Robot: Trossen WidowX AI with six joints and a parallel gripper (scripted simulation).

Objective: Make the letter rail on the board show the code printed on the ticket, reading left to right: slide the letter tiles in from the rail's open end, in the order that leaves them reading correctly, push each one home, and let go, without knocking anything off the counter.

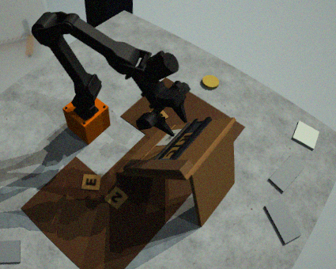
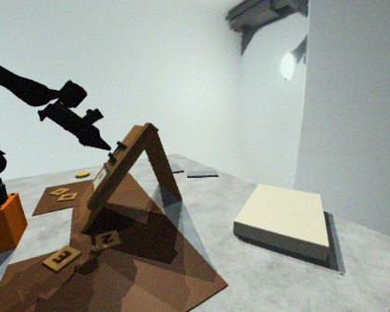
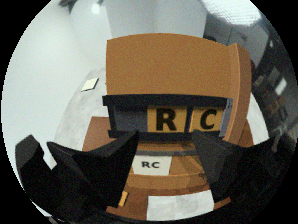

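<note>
My gripper tip is 3 cm short of the letter tile and 2 cm above it. From my gripper tip the other things lie so: yellow disc: 39 cm to the left, 19 cm below, 14 cm behind; then white ticket: 10 cm below, 4 cm behind, 2 cm to the left; then cream plate: 46 cm to the left, 31 cm ahead, 19 cm below.
</note>
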